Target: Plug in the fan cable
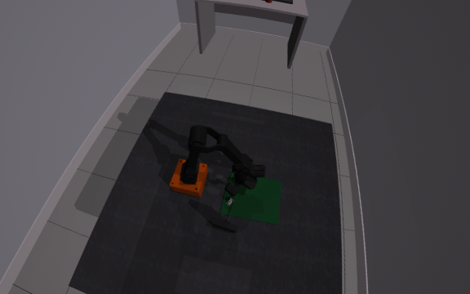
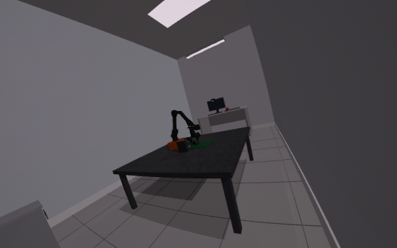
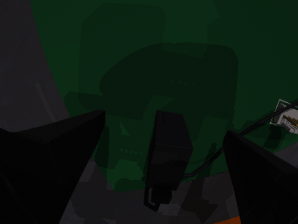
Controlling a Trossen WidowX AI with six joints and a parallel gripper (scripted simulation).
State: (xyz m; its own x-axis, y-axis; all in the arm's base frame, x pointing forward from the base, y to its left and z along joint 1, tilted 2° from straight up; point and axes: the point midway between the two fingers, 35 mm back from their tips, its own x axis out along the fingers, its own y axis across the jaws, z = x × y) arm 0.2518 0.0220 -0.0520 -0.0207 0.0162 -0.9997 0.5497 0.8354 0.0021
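Now: the green board 80 mm ahead of my gripper tip, 60 mm to the right of it and 30 mm below it. Round my gripper tip: black fan (220 mm to the right, 60 mm behind, 40 mm above); then black plug (10 mm behind, 10 mm above).
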